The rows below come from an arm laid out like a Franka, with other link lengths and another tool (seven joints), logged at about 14 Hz.
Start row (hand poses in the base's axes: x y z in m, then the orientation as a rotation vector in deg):
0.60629, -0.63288, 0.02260, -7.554, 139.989, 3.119
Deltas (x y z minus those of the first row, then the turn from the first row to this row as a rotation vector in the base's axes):
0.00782, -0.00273, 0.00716, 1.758, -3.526, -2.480
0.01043, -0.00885, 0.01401, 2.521, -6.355, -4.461
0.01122, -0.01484, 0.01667, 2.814, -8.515, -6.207
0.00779, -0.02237, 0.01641, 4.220, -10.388, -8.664
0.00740, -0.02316, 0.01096, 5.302, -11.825, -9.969
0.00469, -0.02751, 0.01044, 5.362, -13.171, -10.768
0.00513, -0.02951, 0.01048, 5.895, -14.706, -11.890
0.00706, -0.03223, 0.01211, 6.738, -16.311, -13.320
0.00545, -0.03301, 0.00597, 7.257, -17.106, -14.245
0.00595, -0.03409, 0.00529, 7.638, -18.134, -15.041
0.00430, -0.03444, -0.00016, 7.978, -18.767, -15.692
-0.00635, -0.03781, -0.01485, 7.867, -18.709, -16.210
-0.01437, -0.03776, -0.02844, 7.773, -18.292, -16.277
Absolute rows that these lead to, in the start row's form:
0.61411, -0.63561, 0.02976, -3.782, 136.464, 3.878
0.61672, -0.64173, 0.03661, -1.119, 133.632, 3.702
0.61751, -0.64772, 0.03927, 1.029, 131.469, 3.128
0.61408, -0.65525, 0.03901, 4.459, 129.461, 3.582
0.61369, -0.65604, 0.03356, 6.381, 127.898, 4.173
0.61098, -0.66039, 0.03304, 7.271, 126.526, 3.797
0.61142, -0.66239, 0.03308, 8.711, 124.901, 3.818
0.61335, -0.66511, 0.03471, 10.612, 123.146, 4.058
0.61174, -0.66589, 0.02857, 11.833, 122.246, 4.200
0.61224, -0.66697, 0.02789, 12.827, 121.130, 4.219
0.61059, -0.66732, 0.02244, 13.661, 120.417, 4.284
0.59994, -0.67069, 0.00775, 14.206, 120.446, 3.949
0.59192, -0.67064, -0.00584, 14.274, 120.865, 3.848

